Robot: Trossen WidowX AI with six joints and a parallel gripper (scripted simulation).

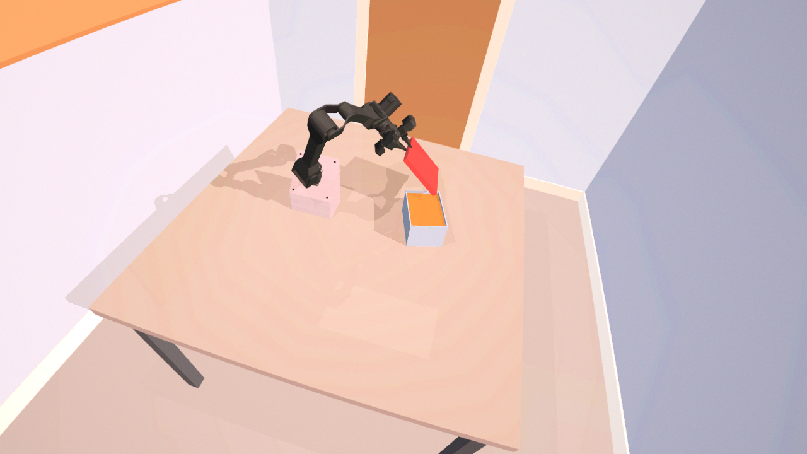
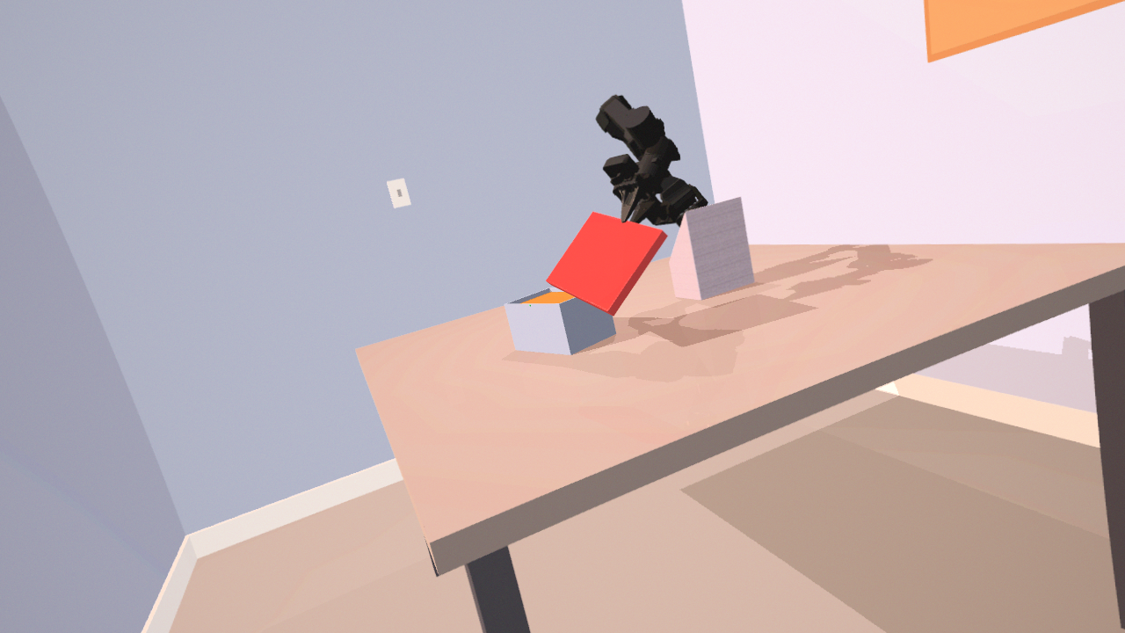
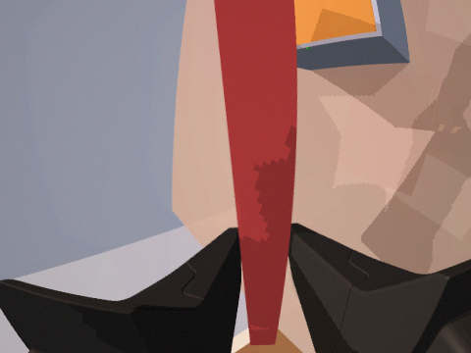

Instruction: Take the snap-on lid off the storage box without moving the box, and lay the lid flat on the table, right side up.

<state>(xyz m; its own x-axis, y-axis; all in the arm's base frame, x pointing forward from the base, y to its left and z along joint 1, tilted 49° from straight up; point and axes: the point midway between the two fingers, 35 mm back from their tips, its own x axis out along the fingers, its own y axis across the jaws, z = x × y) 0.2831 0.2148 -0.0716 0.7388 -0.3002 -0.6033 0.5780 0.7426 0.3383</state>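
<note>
Now: the red lid 60 mm ahead of my gripper tip, 10 mm to the right of it and 50 mm below it. From my gripper tip the other things lie so: grey storage box (120 mm ahead, 170 mm to the right, 180 mm below).
</note>
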